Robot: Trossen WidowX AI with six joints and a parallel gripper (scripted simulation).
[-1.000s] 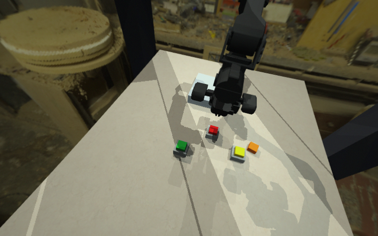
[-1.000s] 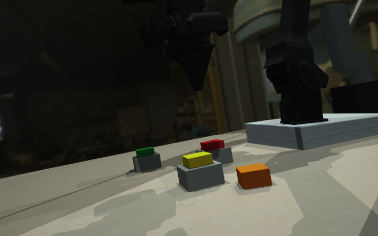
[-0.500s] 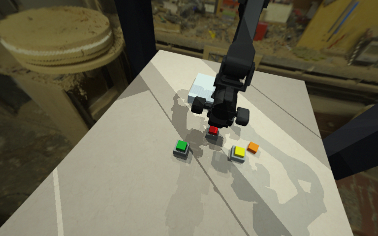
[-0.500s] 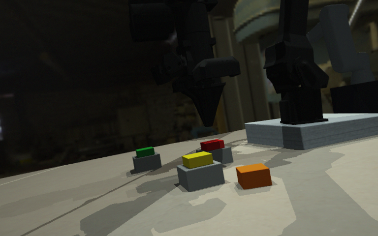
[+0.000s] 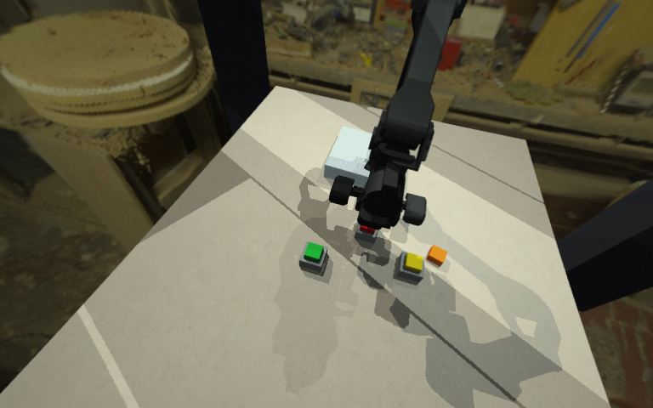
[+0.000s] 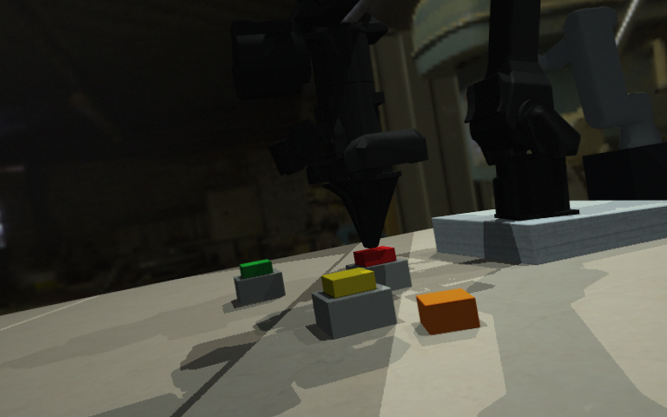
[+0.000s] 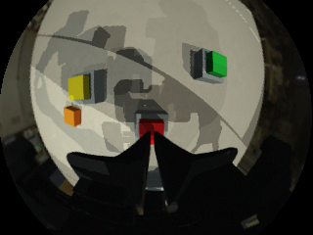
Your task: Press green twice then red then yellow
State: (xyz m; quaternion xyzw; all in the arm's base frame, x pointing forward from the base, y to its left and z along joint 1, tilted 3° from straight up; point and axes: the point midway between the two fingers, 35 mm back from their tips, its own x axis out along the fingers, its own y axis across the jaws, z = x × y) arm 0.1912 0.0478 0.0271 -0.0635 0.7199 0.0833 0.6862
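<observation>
Right now my gripper tip is 1 cm above the red button. From my gripper tip the other things lie so: yellow button (4 cm ahead, 12 cm to the left, 1 cm below); orange block (2 cm behind, 16 cm to the left, 3 cm below); green button (12 cm ahead, 7 cm to the right, 1 cm below).
</observation>
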